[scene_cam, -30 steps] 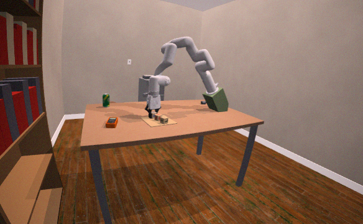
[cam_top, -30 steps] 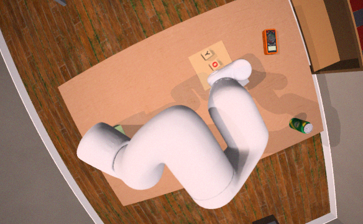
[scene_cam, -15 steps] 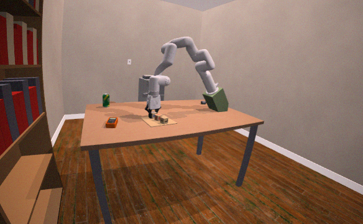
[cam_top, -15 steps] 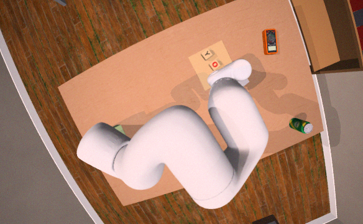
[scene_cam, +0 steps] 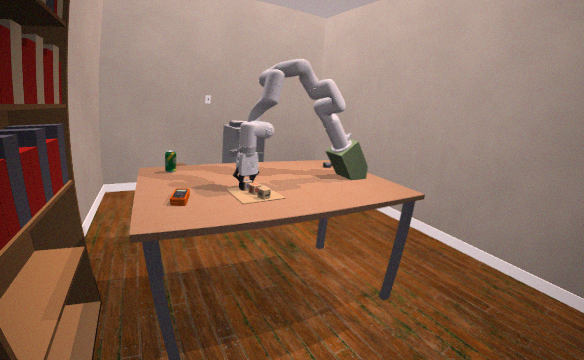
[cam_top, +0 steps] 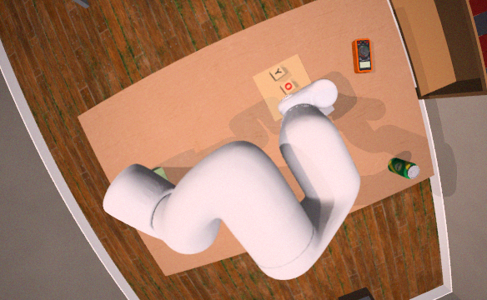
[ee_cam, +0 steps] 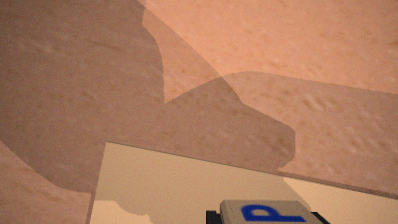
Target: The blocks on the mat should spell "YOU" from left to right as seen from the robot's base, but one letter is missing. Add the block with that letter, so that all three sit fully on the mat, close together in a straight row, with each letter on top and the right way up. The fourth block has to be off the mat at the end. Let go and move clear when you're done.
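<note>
My gripper is now 7 cm to the right of the tan mat, 2 cm above it and 1 cm past it. Also, from my hand: orange multimeter (32 cm ahead, 2 cm to the left, 1 cm below); green soda can (47 cm to the right, 25 cm ahead, 4 cm above).
</note>
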